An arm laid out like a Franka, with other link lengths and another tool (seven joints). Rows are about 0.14 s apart.
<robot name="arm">
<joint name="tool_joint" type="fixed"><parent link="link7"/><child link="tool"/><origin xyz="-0.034 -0.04 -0.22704" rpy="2.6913 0 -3.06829"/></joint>
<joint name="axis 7" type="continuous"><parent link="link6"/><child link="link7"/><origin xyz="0.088 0 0"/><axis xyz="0 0 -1"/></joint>
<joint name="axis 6" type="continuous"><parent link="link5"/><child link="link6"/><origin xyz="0 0 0"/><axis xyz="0 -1 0"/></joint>
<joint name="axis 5" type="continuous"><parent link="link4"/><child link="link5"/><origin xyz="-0.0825 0 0.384"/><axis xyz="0 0 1"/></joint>
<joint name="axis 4" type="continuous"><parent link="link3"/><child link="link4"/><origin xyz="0.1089 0 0"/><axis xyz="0 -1 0"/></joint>
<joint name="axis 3" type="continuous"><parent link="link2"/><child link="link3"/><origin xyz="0 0 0.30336"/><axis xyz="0 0 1"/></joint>
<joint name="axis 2" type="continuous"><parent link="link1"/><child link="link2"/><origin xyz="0 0 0"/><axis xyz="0 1 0"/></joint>
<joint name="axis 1" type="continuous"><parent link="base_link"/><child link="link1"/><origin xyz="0 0 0.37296"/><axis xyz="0 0 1"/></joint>
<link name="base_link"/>
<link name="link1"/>
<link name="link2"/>
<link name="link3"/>
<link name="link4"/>
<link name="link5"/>
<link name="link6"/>
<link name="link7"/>
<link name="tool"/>
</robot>
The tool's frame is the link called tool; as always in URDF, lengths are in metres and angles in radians. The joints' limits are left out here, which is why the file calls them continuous.
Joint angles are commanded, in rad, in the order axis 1, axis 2, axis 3, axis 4, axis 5, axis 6, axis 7. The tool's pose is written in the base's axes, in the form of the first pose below.
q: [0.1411 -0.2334 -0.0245 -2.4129 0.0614 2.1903 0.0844]
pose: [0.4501 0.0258 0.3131 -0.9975 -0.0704 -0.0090 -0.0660 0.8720 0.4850]
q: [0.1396 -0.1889 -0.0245 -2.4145 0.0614 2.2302 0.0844]
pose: [0.4555 0.0252 0.2944 -0.9978 -0.0668 -0.0029 -0.0599 0.8738 0.4826]
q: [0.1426 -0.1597 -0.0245 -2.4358 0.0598 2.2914 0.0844]
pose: [0.4582 0.0260 0.2758 -0.9976 -0.0678 -0.0137 -0.0660 0.8752 0.4793]
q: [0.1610 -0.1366 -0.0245 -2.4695 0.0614 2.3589 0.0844]
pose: [0.4562 0.0336 0.2556 -0.9963 -0.0819 -0.0243 -0.0835 0.8745 0.4778]
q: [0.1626 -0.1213 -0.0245 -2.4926 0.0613 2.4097 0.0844]
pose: [0.4557 0.0336 0.2427 -0.9960 -0.0813 -0.0367 -0.0890 0.8750 0.4759]
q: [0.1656 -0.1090 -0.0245 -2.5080 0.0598 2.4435 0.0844]
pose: [0.4547 0.0342 0.2332 -0.9955 -0.0840 -0.0429 -0.0943 0.8757 0.4736]
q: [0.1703 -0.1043 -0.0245 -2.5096 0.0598 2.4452 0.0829]
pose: [0.4536 0.0361 0.2306 -0.9952 -0.0901 -0.0384 -0.0976 0.8755 0.4733]
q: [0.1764 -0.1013 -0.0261 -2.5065 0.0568 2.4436 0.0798]
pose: [0.4543 0.0379 0.2304 -0.9943 -0.1001 -0.0371 -0.1057 0.8755 0.4715]
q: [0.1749 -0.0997 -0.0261 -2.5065 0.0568 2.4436 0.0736]
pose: [0.4544 0.0369 0.2296 -0.9939 -0.1047 -0.0358 -0.1092 0.8752 0.4712]
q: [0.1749 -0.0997 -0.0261 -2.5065 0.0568 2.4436 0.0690]
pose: [0.4546 0.0368 0.2296 -0.9934 -0.1093 -0.0360 -0.1133 0.8748 0.4711]
